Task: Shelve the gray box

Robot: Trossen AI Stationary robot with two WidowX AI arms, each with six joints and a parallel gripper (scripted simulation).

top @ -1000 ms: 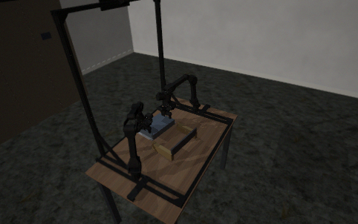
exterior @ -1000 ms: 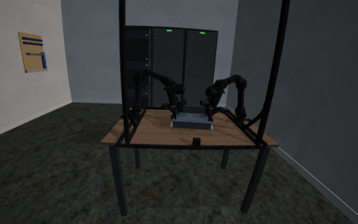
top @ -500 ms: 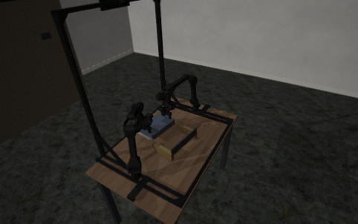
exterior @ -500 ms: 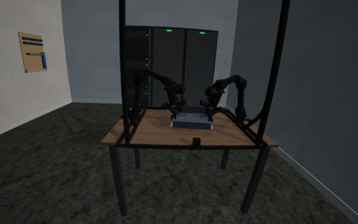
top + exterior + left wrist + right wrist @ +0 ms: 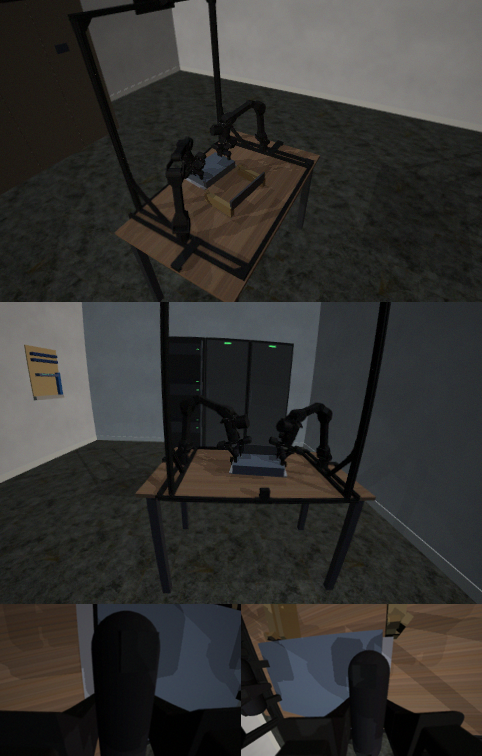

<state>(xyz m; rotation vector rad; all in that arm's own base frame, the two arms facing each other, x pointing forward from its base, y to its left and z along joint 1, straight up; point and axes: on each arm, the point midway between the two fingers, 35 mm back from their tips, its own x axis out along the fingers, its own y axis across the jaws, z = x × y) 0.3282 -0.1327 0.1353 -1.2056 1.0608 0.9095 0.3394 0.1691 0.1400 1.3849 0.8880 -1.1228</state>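
Right now the gray box is 20 mm behind my left hand, 120 mm to the right of it and 40 mm below it. Also, from my left hand: dark bar (280 mm ahead, 170 mm to the right, 80 mm below).
The gray box is 12 cm to the left of my right hand, 5 cm below it and 2 cm ahead of it. From my right hand the other things lie so: dark bar (32 cm ahead, 8 cm to the left, 8 cm below).
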